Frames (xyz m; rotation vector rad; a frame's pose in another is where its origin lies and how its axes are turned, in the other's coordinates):
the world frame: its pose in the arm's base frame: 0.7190 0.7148 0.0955 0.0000 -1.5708 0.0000
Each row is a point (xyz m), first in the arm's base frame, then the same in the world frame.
Working: the arm's base frame: its pose in the world frame: -0.0955 -0.7148 0.7190 0.0000 1.5708 0.0000

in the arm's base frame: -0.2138 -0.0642 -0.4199
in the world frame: -0.5154 -0.7790 0.9328
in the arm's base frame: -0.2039 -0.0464 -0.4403
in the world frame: -0.5358 -0.7612 0.9229
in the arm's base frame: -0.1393 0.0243 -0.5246
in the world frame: -0.6201 -0.6905 0.8583
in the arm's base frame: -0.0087 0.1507 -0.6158
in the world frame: -0.7113 -0.5641 0.7277
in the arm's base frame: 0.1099 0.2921 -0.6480
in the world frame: -0.7435 -0.4227 0.6091
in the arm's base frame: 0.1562 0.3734 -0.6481
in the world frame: -0.7436 -0.3414 0.5628
